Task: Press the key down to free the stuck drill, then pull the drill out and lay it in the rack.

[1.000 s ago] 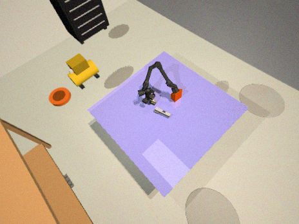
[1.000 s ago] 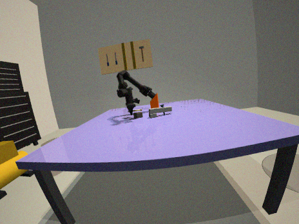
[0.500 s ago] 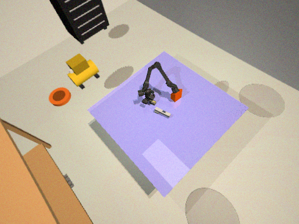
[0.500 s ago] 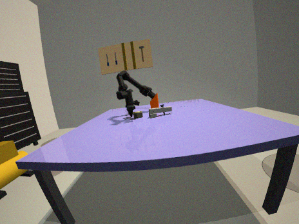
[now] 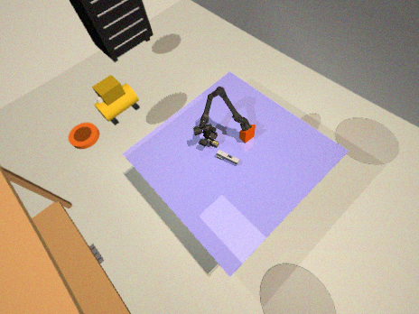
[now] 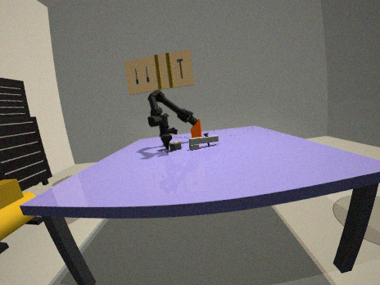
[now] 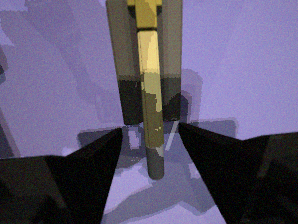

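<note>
The thin drill is 20 mm behind my gripper tip, 30 mm to the left of it and 30 mm above it. Also, from my gripper tip: dark key (40 mm behind, 250 mm to the left, 40 mm above); then grey block (30 mm behind, 230 mm to the left, 20 mm above).
</note>
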